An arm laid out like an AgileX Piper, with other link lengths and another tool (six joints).
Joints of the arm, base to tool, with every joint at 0 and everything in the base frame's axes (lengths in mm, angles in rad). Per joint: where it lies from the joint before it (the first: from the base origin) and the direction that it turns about. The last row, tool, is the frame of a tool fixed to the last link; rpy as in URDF.
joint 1: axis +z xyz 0 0 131.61
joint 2: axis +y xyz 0 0 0
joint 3: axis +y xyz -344.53 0 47.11
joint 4: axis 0.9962 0 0.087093 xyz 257.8 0 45.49
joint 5: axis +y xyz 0 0 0
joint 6: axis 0.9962 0 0.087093 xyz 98.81 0 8.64
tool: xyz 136.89 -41 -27.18 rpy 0.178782 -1.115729 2.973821
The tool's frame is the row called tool.
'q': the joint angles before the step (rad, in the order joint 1, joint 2, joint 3, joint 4, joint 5, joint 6). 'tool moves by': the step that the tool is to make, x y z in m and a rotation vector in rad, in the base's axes. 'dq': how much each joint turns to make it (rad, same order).
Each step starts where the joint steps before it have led.
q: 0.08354, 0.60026, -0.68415, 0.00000, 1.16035, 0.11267
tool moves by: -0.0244, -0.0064, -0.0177, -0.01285, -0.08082, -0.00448
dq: -0.00647, -0.16858, 0.08816, -0.01584, 0.00084, -0.00654
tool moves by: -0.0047, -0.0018, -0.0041, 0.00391, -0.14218, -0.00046
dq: -0.00054, -0.14638, 0.05219, -0.00610, -0.04790, -0.00136
